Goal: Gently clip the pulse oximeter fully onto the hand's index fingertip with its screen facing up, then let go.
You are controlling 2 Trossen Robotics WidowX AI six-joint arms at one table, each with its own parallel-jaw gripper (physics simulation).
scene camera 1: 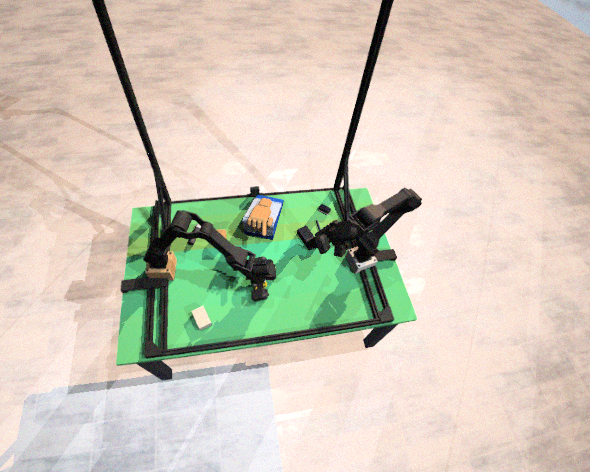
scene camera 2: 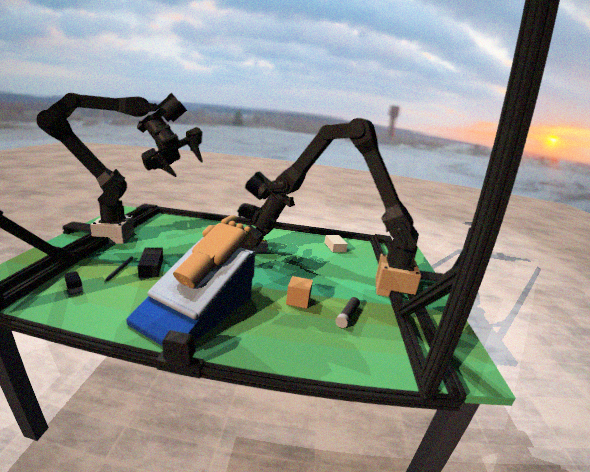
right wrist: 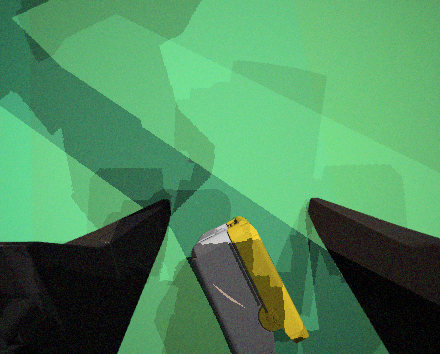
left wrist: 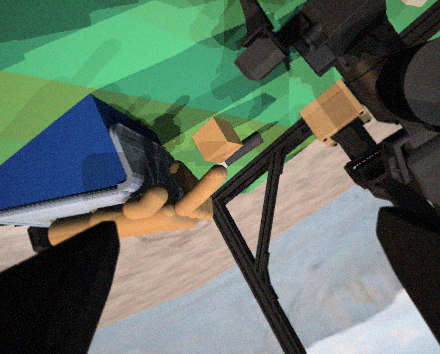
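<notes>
The pulse oximeter, grey and white with a yellow clip part, lies on the green table; bits of its yellow show beside the right gripper in scene camera 1. My right gripper is open, low over the oximeter, with its fingers on either side and nothing held. The tan hand lies on a white-topped blue wedge, with one finger extending beyond the others in scene camera 1. My left gripper is open and empty, high above the table.
An orange cube and a dark cylinder lie beside the wedge. A cream block is near the table edge. A black box, a pen and a small black block lie on the wedge's other side.
</notes>
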